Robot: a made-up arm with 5 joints. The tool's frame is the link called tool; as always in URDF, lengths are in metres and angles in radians.
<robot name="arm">
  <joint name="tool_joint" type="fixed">
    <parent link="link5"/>
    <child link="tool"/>
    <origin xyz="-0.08 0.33 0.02" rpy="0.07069 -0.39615 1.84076"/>
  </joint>
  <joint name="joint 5" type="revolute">
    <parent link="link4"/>
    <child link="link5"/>
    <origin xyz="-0.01 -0.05 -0.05" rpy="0 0 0"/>
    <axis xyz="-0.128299 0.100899 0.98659"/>
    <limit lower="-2.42" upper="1.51" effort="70" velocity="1"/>
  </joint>
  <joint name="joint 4" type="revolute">
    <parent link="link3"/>
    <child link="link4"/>
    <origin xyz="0 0.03 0.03" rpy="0 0 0"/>
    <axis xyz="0 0 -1"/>
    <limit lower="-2.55" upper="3.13" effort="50" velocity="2.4"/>
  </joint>
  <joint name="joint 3" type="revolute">
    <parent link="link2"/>
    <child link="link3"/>
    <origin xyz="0.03 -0.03 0" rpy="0 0 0"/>
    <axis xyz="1 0 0"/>
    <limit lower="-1.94" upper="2.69" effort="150" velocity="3.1"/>
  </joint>
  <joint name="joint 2" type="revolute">
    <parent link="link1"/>
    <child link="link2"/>
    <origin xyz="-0.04 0 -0.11" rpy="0 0 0"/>
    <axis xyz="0 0 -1"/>
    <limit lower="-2.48" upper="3.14" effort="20" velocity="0.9"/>
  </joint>
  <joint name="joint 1" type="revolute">
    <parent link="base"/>
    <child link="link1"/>
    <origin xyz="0 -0.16 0.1" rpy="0 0 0"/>
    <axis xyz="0 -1 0"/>
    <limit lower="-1.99" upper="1.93" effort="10" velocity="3.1"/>
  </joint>
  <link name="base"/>
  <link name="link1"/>
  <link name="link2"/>
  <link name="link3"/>
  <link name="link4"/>
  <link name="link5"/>
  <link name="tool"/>
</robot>
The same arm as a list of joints. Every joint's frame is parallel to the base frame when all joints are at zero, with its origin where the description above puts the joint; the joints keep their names.
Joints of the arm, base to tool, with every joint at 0 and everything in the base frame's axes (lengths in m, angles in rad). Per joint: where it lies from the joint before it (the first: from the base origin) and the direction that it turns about. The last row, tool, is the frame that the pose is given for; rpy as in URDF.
joint 1: axis -y offset 0 -0.16 0.1
joint 2: axis -z offset -0.04 0 -0.11
joint 3: axis +x offset 0.03 -0.03 0
joint 4: axis -z offset 0 0.03 0.03
joint 5: axis -0.128299 0.100899 0.98659 offset -0.01 -0.05 -0.05
tool: offset -0.08 0.33 0.02 rpy 0.0707 -0.3962 1.8408
Joint limits (rad, base to tool): -1.99..1.93 -2.48..3.14 -1.94..2.69 -2.55..3.13 -2.42..1.51

